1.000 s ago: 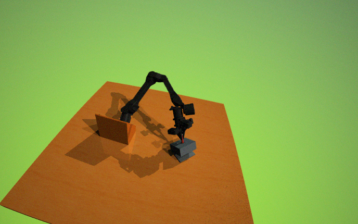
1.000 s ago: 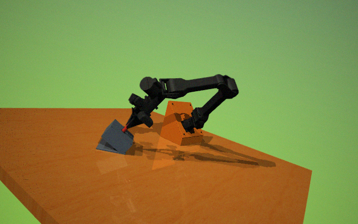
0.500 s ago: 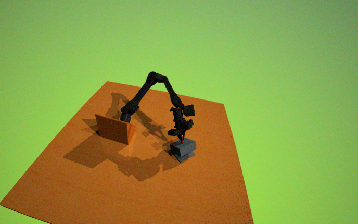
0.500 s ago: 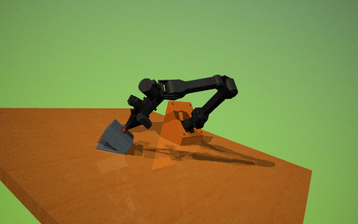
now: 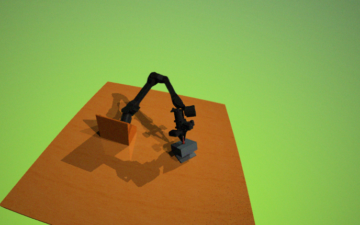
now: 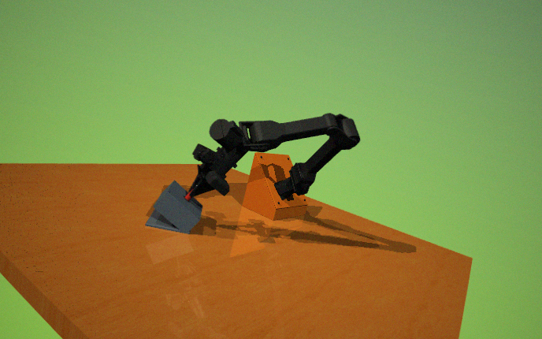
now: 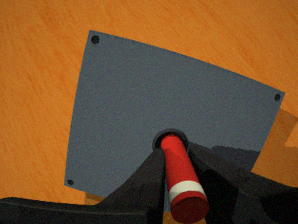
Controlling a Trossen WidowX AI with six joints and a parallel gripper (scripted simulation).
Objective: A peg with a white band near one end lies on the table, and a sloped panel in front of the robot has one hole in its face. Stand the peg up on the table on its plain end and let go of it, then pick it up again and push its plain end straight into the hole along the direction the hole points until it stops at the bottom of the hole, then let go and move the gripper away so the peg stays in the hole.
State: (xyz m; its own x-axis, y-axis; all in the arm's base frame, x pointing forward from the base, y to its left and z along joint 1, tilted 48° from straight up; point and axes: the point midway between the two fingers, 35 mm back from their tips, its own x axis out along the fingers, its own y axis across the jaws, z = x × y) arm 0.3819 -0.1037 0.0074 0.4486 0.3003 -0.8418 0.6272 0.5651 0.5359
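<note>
Right now the red peg is 1 cm to the left of my gripper tip, 1 cm behind it and 1 cm above it. Also, from my gripper tip: grey sloped panel: 4 cm below, 2 cm to the right, 1 cm ahead.
</note>
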